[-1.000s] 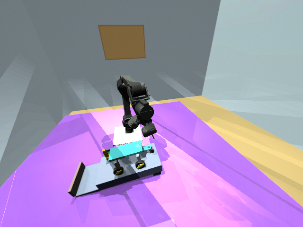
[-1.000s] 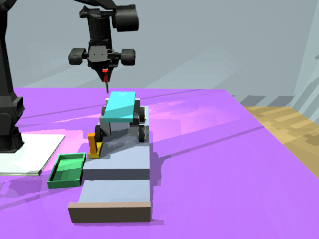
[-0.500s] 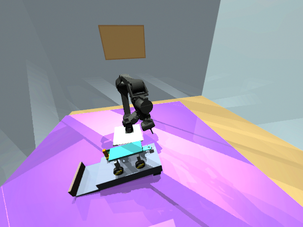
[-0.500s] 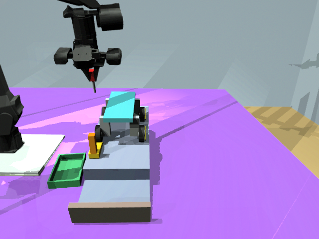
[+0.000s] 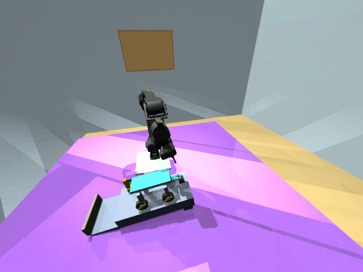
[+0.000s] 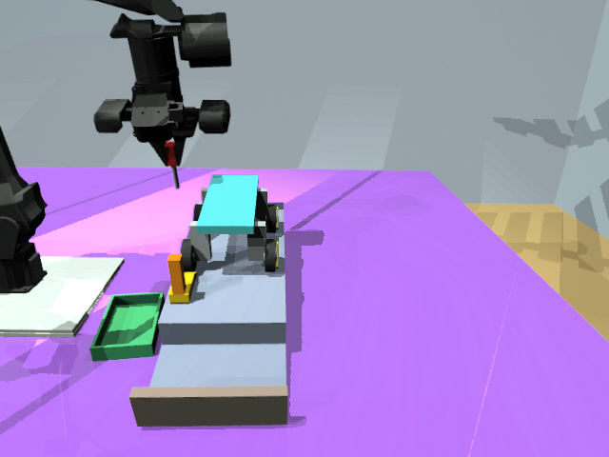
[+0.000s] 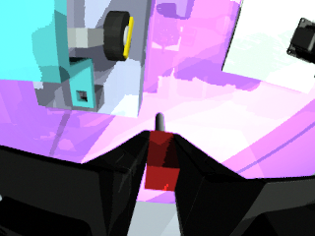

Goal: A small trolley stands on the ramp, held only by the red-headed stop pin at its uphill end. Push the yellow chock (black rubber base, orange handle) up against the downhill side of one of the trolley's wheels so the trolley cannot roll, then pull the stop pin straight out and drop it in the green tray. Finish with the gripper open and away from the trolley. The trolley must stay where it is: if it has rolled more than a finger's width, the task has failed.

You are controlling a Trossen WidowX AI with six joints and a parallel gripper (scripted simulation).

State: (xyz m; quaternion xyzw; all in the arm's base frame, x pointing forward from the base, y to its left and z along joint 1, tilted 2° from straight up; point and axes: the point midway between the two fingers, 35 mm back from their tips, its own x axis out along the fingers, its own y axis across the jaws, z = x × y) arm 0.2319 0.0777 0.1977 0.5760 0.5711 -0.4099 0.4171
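The yellow chock lies 5 cm ahead of my gripper tip, 19 cm to the right of it and 9 cm below it. The rest, counted from my gripper tip: grey ramp 10 cm ahead, 10 cm to the right, 12 cm below; then trolley 10 cm ahead, 10 cm to the right, 6 cm below; then red-headed stop pin right at my gripper tip.
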